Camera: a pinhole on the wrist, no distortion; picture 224 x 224 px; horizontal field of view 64.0 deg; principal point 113.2 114.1 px. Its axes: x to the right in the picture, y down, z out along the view. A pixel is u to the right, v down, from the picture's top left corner.
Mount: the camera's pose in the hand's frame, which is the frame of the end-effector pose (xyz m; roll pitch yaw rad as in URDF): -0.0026 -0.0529 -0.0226 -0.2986 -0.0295 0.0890
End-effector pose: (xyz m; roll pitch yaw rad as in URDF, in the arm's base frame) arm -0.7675 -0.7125 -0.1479 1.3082 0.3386 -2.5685
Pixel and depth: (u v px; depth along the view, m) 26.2 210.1 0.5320
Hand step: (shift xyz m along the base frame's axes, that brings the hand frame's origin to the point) -0.0342 0.3229 0.5186
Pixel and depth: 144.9 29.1 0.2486
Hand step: -0.1671 0.2080 -0.0319
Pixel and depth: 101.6 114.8 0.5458
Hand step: -0.2563 0.3737 0.2394
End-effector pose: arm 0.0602 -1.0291 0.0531 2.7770 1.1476 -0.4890
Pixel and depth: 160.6 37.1 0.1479
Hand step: -0.1052 0.0709 -0.0932
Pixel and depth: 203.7 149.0 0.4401
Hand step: -0.3072 -0.1763 -0.2913
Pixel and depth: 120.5 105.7 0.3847
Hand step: -0.3313 -0.0109 -0.1223
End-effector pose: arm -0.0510 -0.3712 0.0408 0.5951 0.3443 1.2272
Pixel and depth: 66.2 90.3 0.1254
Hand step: 0.0752 -0.0448 0.0740
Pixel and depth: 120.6 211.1 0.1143
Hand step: 0.0114 0.0154 0.0773
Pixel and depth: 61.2 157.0 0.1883
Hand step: 0.0376 -0.0338 0.1559
